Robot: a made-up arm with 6 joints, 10 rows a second.
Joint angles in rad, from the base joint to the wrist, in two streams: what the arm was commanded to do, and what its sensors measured. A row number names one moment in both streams.
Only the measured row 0 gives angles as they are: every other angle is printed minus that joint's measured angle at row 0.
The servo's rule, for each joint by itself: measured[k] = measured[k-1] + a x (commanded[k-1-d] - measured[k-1]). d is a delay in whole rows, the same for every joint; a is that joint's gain. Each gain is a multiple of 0.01, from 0.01 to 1. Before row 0 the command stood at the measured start. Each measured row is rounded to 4 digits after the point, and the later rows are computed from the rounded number. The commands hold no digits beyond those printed.
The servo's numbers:
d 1
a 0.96 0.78 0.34 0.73 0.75 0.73
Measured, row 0: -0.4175 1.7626 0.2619 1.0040 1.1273 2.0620
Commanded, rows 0 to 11: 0.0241 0.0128 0.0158 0.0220 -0.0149 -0.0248; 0.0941 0.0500 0.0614 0.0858 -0.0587 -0.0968; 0.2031 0.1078 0.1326 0.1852 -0.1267 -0.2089; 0.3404 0.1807 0.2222 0.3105 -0.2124 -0.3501; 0.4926 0.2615 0.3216 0.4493 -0.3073 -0.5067; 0.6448 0.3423 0.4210 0.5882 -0.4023 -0.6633; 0.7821 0.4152 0.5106 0.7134 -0.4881 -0.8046; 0.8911 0.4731 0.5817 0.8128 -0.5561 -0.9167; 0.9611 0.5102 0.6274 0.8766 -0.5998 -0.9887; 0.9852 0.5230 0.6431 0.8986 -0.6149 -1.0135; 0.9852 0.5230 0.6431 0.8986 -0.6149 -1.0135; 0.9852 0.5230 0.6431 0.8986 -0.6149 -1.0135
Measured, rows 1 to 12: 0.0000 0.0000 0.0000 0.0000 0.0000 0.0000; 0.0231 0.0100 0.0054 0.0161 -0.0112 -0.0181; 0.0913 0.0412 0.0244 0.0670 -0.0468 -0.0756; 0.1986 0.0931 0.0612 0.1533 -0.1067 -0.1729; 0.3347 0.1614 0.1159 0.2681 -0.1860 -0.3023; 0.4863 0.2395 0.1858 0.4004 -0.2770 -0.4515; 0.6385 0.3197 0.2658 0.5375 -0.3710 -0.6061; 0.7764 0.3942 0.3490 0.6659 -0.4588 -0.7510; 0.8865 0.4557 0.4281 0.7731 -0.5318 -0.8720; 0.9581 0.4982 0.4959 0.8487 -0.5828 -0.9572; 0.9841 0.5175 0.5459 0.8851 -0.6069 -0.9983; 0.9852 0.5218 0.5789 0.8950 -0.6129 -1.0094
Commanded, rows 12 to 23: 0.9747 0.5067 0.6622 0.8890 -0.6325 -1.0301; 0.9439 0.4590 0.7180 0.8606 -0.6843 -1.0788; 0.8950 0.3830 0.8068 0.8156 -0.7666 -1.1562; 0.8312 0.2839 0.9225 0.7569 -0.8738 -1.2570; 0.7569 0.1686 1.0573 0.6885 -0.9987 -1.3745; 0.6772 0.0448 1.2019 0.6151 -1.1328 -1.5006; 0.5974 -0.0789 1.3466 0.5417 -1.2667 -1.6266; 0.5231 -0.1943 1.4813 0.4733 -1.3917 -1.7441; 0.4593 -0.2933 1.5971 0.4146 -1.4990 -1.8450; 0.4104 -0.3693 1.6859 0.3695 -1.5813 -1.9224; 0.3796 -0.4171 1.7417 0.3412 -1.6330 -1.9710; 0.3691 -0.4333 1.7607 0.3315 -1.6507 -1.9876
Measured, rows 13 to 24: 0.9852 0.5227 0.6007 0.8976 -0.6144 -1.0124; 0.9751 0.5102 0.6216 0.8913 -0.6280 -1.0253; 0.9451 0.4703 0.6544 0.8689 -0.6702 -1.0644; 0.8970 0.4022 0.7062 0.8300 -0.7425 -1.1314; 0.8338 0.3099 0.7797 0.7766 -0.8410 -1.2231; 0.7600 0.1997 0.8741 0.7123 -0.9593 -1.3336; 0.6805 0.0789 0.9856 0.6413 -1.0894 -1.4555; 0.6007 -0.0442 1.1083 0.5686 -1.2224 -1.5804; 0.5262 -0.1613 1.2351 0.4990 -1.3494 -1.6999; 0.4620 -0.2643 1.3582 0.4374 -1.4616 -1.8058; 0.4125 -0.3462 1.4696 0.3878 -1.5514 -1.8909; 0.3809 -0.4015 1.5621 0.3538 -1.6126 -1.9494
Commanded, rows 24 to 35: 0.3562 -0.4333 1.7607 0.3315 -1.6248 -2.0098; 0.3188 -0.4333 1.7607 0.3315 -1.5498 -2.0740; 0.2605 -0.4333 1.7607 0.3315 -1.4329 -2.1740; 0.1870 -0.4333 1.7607 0.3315 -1.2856 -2.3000; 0.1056 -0.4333 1.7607 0.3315 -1.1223 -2.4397; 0.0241 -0.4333 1.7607 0.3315 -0.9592 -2.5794; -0.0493 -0.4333 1.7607 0.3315 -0.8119 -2.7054; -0.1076 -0.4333 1.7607 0.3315 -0.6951 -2.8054; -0.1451 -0.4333 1.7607 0.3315 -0.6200 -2.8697; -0.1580 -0.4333 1.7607 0.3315 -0.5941 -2.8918; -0.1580 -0.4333 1.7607 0.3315 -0.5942 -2.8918; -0.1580 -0.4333 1.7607 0.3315 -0.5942 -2.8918
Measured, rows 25 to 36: 0.3696 -0.4263 1.6296 0.3375 -1.6412 -1.9773; 0.3567 -0.4318 1.6742 0.3331 -1.6289 -2.0010; 0.3203 -0.4330 1.7036 0.3319 -1.5696 -2.0543; 0.2629 -0.4332 1.7230 0.3316 -1.4671 -2.1417; 0.1900 -0.4333 1.7358 0.3315 -1.3310 -2.2573; 0.1090 -0.4333 1.7443 0.3315 -1.1745 -2.3905; 0.0275 -0.4333 1.7499 0.3315 -1.0130 -2.5284; -0.0462 -0.4333 1.7536 0.3315 -0.8622 -2.6576; -0.1051 -0.4333 1.7560 0.3315 -0.7369 -2.7655; -0.1435 -0.4333 1.7576 0.3315 -0.6492 -2.8416; -0.1574 -0.4333 1.7587 0.3315 -0.6079 -2.8782; -0.1580 -0.4333 1.7594 0.3315 -0.5976 -2.8881
